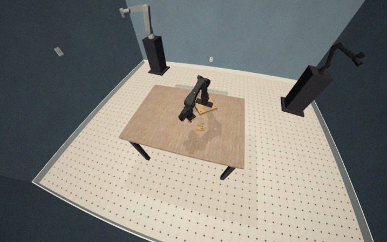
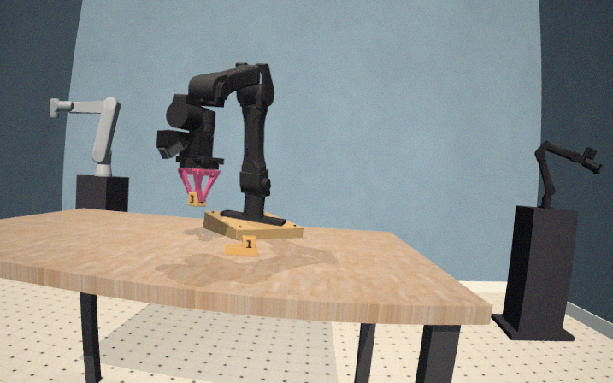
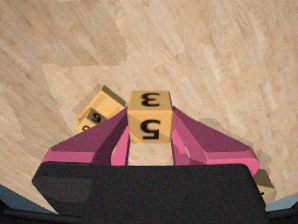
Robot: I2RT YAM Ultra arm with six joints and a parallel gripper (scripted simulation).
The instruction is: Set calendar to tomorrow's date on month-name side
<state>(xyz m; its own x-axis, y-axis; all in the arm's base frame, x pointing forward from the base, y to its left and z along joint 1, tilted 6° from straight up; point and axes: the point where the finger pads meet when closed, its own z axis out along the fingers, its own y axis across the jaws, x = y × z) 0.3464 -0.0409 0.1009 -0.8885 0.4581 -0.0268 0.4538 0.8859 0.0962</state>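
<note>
Right now my hand is 30 mm past the tan tray, 100 mm to the right of it and 110 mm above it. From my hand the other things lie so: digit cube: right at my hand.
</note>
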